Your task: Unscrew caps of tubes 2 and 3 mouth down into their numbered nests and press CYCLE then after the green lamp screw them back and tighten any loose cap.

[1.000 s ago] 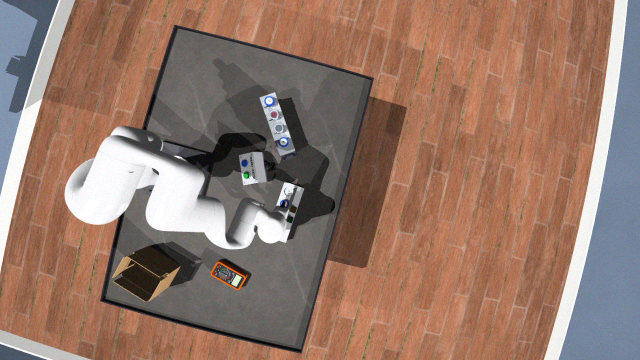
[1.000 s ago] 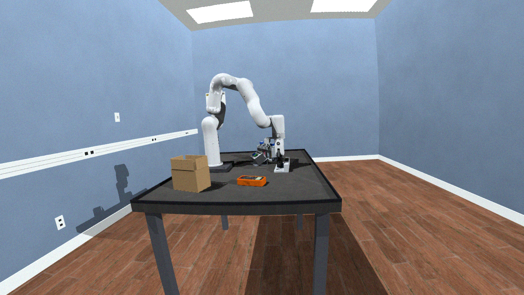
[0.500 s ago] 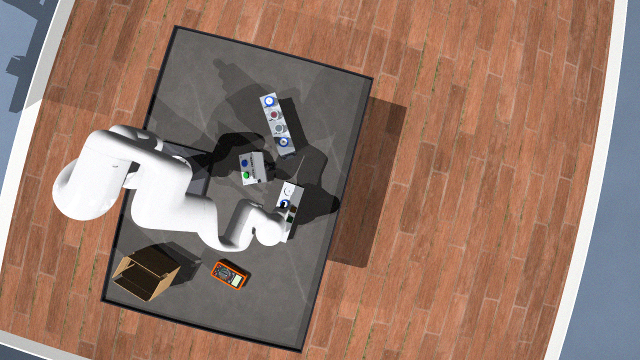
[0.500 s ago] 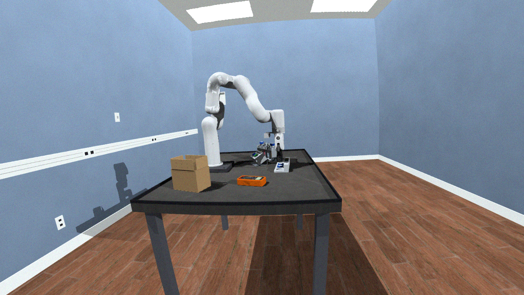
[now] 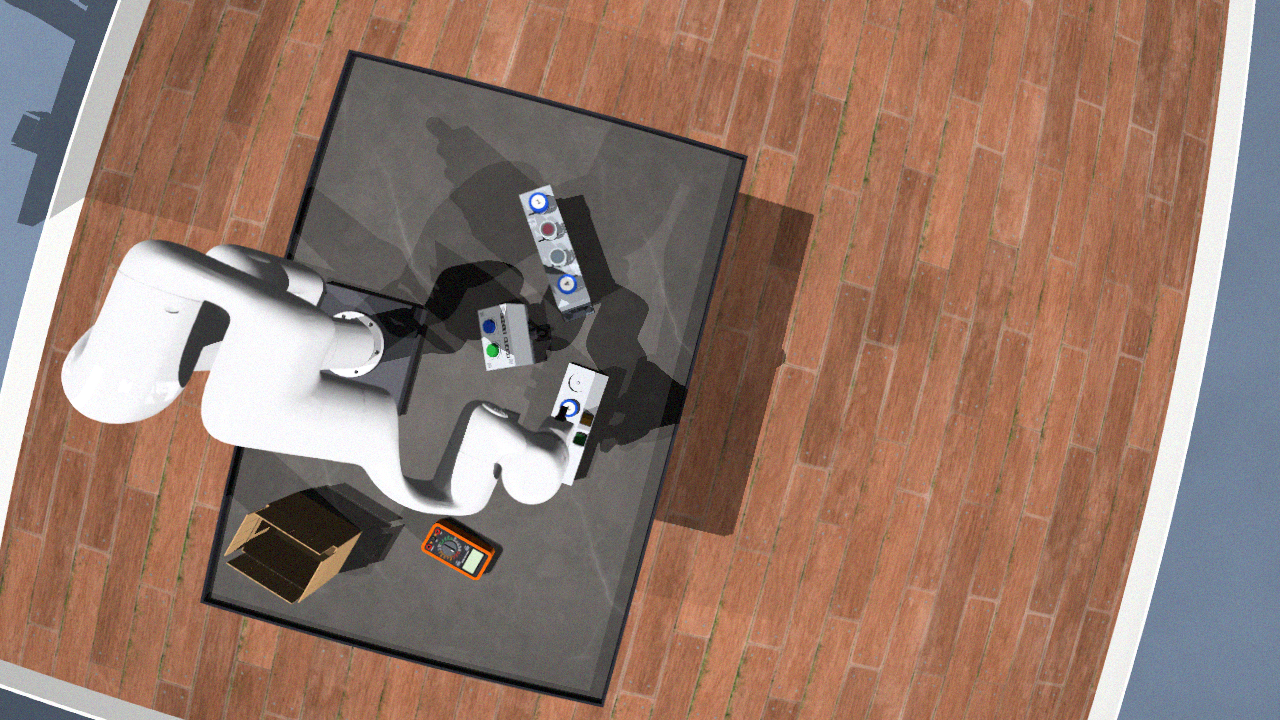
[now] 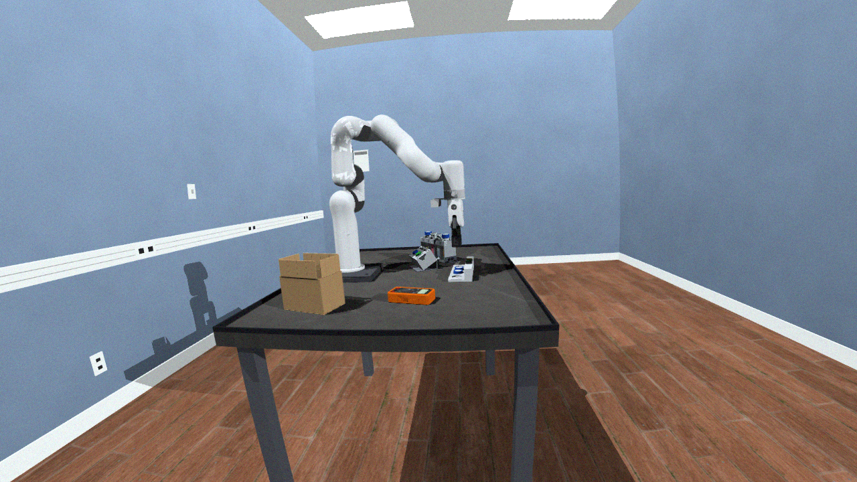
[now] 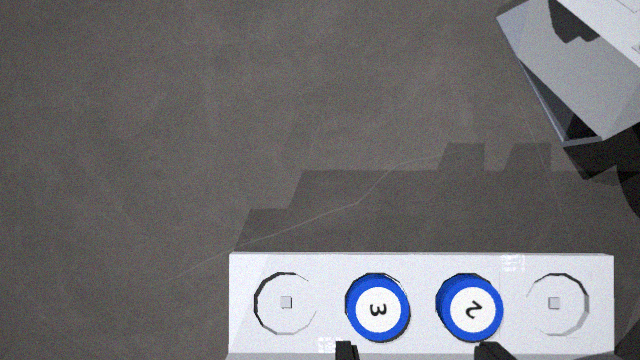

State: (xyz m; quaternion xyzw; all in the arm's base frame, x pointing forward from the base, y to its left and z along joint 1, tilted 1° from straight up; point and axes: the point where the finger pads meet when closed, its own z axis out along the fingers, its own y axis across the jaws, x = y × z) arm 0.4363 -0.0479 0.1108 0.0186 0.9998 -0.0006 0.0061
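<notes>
Right now my hand is 16 cm past the green ready key, 12 cm to the right of it and 7 cm above it. The rest, counted from my hand: blue cycle key 18 cm behind, 16 cm to the left, 7 cm below; then raised table edge 22 cm ahead, 7 cm to the left, 12 cm below; then key housing 16 cm behind, 14 cm to the left, 8 cm below.
</notes>
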